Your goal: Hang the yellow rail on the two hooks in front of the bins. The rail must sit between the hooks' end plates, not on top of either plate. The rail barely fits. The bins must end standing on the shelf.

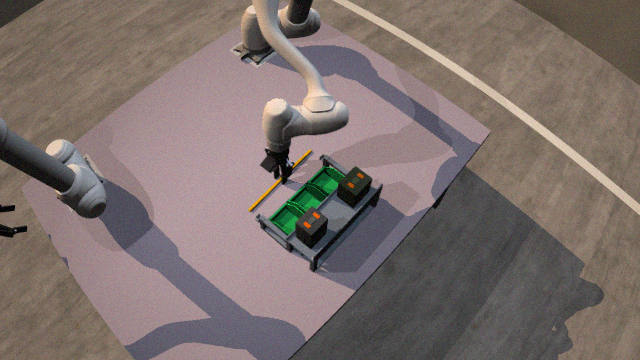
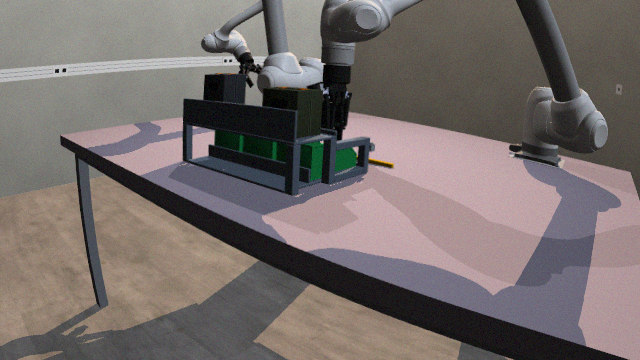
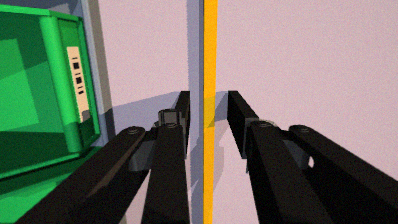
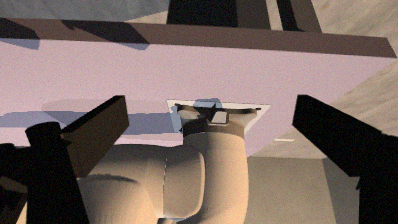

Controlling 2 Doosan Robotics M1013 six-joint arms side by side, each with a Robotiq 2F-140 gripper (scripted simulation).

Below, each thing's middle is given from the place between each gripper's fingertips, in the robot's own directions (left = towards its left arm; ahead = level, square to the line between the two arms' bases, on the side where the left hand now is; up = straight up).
Right now the grey shelf [image 2: 277,125] is 210 mm ahead of my left hand, 10 mm to the right of it and 30 mm above it. The rest, counted from my left hand: dark box [image 2: 231,88]: 280 mm ahead, 130 mm to the right, 130 mm above; then olive box [image 2: 308,102]: 280 mm ahead, 100 mm to the left, 110 mm above.
My right gripper is now 92 cm short of the dark box, 86 cm to the right of it and 4 cm below it. Round my right hand: grey shelf (98 cm to the left, 85 cm ahead, 5 cm below); olive box (109 cm to the left, 92 cm ahead, 3 cm above).
